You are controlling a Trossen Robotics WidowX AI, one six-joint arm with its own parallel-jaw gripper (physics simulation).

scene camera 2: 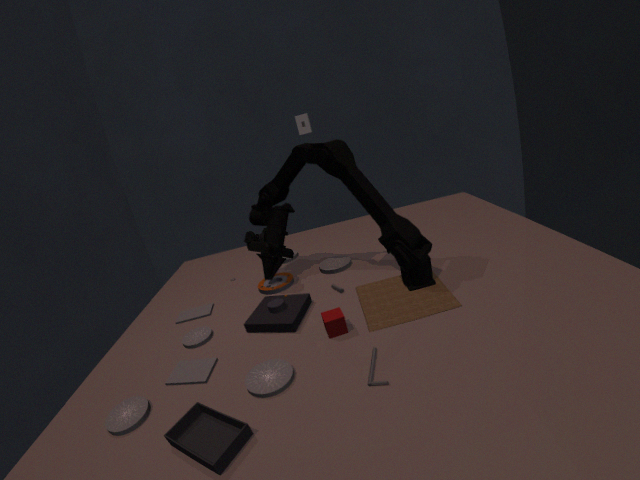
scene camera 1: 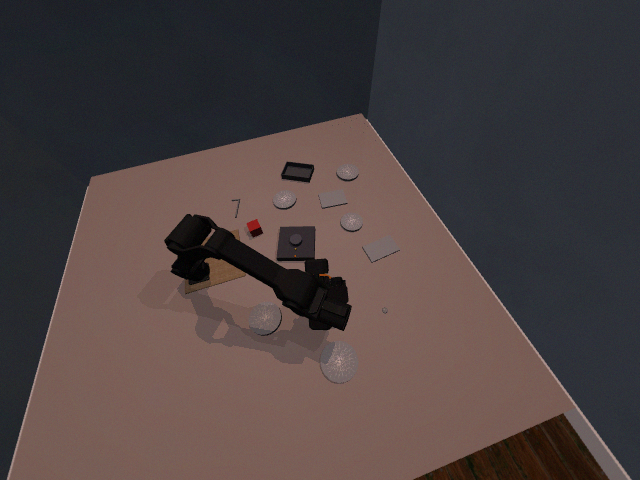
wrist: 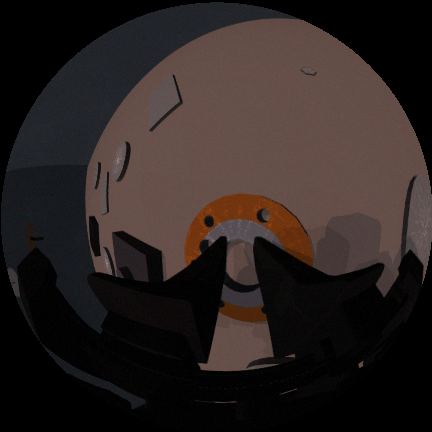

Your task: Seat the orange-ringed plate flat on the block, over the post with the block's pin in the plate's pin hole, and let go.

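Seen in the pictures: gripper, fingertip midpoint: (scene camera 2: 268, 279) (wrist: 239, 242); arm's base, link origin: (scene camera 2: 418, 281) (scene camera 1: 199, 273).
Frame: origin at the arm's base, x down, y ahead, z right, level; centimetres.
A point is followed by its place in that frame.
Note:
The orange-ringed plate (scene camera 2: 287, 281) {x -1.0, y 32.8, z 15.4 cm} (wrist: 230, 206) {x -1.0, y 41.1, z 17.6 cm} lies flat on the table beside the block; an orange bit of it (scene camera 1: 324, 275) {x -1.0, y 39.3, z 13.6 cm} shows past the arm in scene view 1. The dark square block (scene camera 1: 285, 250) {x -2.2, y 29.4, z 1.5 cm} (scene camera 2: 262, 320) {x -2.1, y 36.9, z -4.8 cm} (wrist: 134, 252) {x -2.1, y 38.1, z 4.1 cm} carries a round post (scene camera 1: 295, 239) {x -3.7, y 33.6, z -0.6 cm} (scene camera 2: 276, 304) {x -3.7, y 33.4, z -1.6 cm}, with small orange marks beside it. The block's pin cannot be made out. My gripper (scene camera 2: 268, 279) {x -1.7, y 38.6, z 18.1 cm} (wrist: 239, 242) {x -1.7, y 38.6, z 18.1 cm} is partly open and empty. It points down, its two tips apart over the plate's central hole in the wrist view; their exact height is unclear. The arm hides the tips in scene view 1.
Pale discs (scene camera 1: 265, 318) {x -1.0, y 19.0, z 21.3 cm} (scene camera 1: 339, 361) {x -0.7, y 36.0, z 38.0 cm} (scene camera 2: 269, 377) {x -0.7, y 33.6, z -22.7 cm} and flat tiles (scene camera 1: 381, 249) (scene camera 2: 192, 370) lie around. A red cube (scene camera 1: 254, 227) {x -3.8, y 21.1, z -9.9 cm} (scene camera 2: 334, 322) {x -3.1, y 20.6, z -13.0 cm}, a wooden board (scene camera 1: 227, 269) {x 0.0, y 9.3, z 1.3 cm} (scene camera 2: 392, 308) {x 0.1, y 8.4, z -8.2 cm}, an L-shaped rod (scene camera 2: 372, 365) {x -0.3, y 15.5, z -24.4 cm} and a dark tray (scene camera 2: 187, 453) {x -0.9, y 45.0, z -37.9 cm} also stand on the table.

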